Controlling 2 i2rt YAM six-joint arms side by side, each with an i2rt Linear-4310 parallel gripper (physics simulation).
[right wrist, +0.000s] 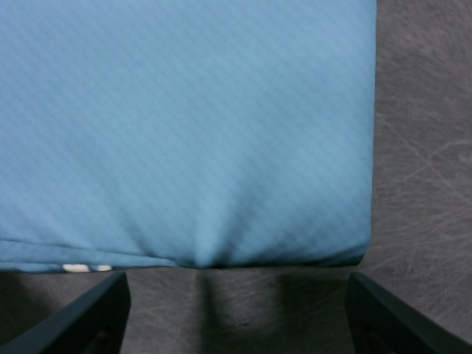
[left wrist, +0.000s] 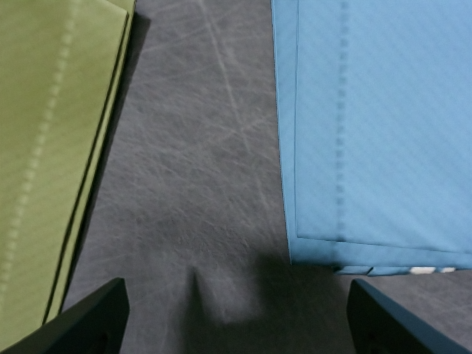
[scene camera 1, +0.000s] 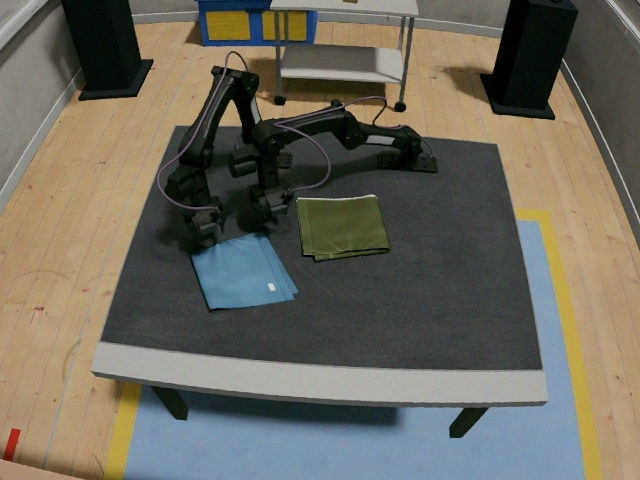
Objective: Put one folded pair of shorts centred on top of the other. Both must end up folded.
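The folded blue shorts lie flat at the left of the table in scene camera 1, with small folds at their back edge. The folded green shorts lie flat to their upper right, apart from them. My left gripper is open and empty, just behind the blue shorts' back right corner and left of the green shorts. My right gripper is open and empty just behind the blue shorts' back left part. Its fingertips are partly hidden in scene camera 1.
Both arms reach over the back left of the dark table; the left arm passes behind the green shorts. The table's pale front edge runs along the near side. A white trolley and two black speakers stand behind.
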